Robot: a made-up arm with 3 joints. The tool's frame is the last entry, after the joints.
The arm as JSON. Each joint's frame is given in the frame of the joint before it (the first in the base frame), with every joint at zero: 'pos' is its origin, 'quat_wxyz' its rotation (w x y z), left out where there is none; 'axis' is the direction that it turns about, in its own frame. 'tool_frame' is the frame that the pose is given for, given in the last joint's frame.
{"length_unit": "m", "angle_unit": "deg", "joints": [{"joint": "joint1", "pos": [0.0, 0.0, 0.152], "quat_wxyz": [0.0, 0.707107, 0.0, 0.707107], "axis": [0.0, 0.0, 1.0]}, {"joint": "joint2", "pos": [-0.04, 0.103, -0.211], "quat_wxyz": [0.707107, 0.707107, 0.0, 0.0], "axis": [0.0, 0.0, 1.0]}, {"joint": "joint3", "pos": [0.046, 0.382, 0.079], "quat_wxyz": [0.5, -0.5, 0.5, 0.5], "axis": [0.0, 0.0, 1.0]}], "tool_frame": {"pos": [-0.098, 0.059, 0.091], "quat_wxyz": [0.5, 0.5, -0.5, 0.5]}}
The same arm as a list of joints. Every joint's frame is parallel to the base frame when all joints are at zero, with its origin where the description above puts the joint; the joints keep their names.
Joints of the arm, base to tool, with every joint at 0 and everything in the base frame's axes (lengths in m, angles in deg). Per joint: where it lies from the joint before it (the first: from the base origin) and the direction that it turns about. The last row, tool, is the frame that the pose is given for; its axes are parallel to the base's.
joint1: xyz 0 0 0.152 axis +x
joint2: xyz -0.211 -0.103 -0.04 axis +y
joint3: xyz 0.382 0.079 0.046 axis +x
tool: xyz 0.091 0.098 -0.059

